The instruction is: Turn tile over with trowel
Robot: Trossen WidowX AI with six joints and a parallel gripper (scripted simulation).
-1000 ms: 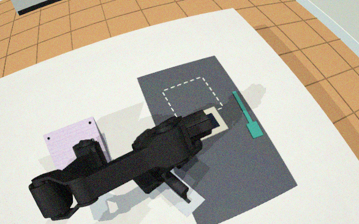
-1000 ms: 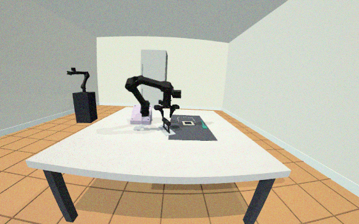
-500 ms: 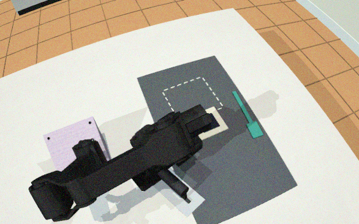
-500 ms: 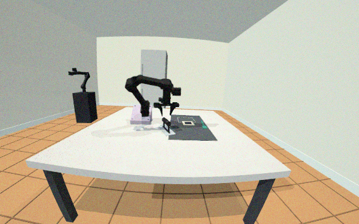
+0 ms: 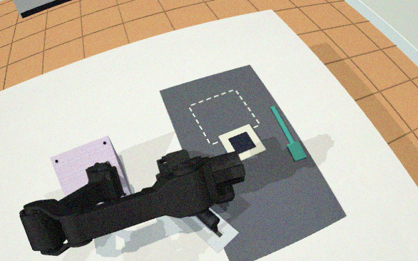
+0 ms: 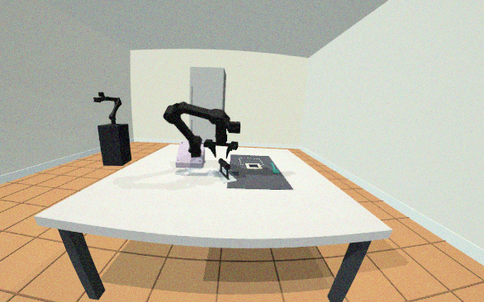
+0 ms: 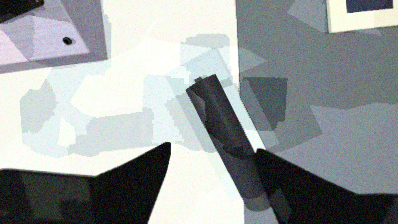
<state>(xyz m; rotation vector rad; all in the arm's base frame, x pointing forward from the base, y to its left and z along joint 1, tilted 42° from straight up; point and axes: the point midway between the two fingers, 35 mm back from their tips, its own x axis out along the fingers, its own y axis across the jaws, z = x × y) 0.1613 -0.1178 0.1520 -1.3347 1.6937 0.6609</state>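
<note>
Now: gripper tip 240 mm short of the dark grey mat, 120 mm to the right of it and 120 mm above it. Round my gripper tip: teal trowel: 370 mm ahead, 100 mm below, 70 mm to the left; cream tile: 240 mm ahead, 130 mm to the left, 100 mm below.
</note>
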